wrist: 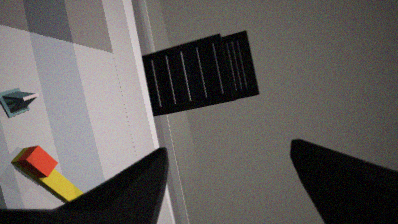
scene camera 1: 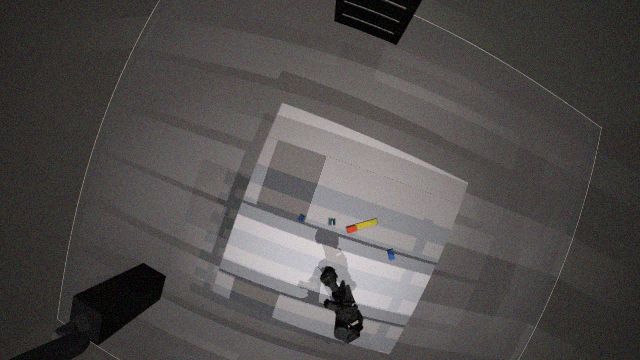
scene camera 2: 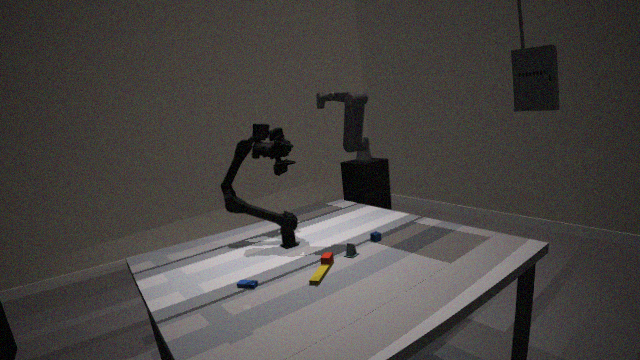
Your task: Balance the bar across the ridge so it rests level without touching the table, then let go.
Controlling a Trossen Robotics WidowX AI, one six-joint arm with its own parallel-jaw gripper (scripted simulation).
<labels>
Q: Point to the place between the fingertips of my gripper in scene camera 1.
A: At 345, 282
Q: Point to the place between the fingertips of my gripper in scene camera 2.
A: At 294, 154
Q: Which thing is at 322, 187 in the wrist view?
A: My gripper.
</labels>
